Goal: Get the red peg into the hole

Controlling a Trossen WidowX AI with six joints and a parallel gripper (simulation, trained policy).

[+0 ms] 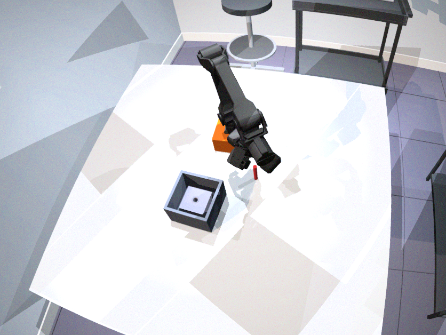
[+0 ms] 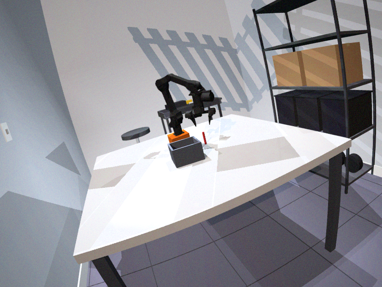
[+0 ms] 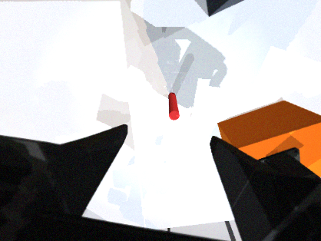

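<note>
The red peg is 8 cm below my gripper tip, 1 cm to the right of it and 1 cm behind it. The rest, counted from my gripper tip: dark grey box (20 cm to the right, 14 cm ahead, 9 cm below); plate (20 cm to the right, 14 cm ahead, 8 cm below).
</note>
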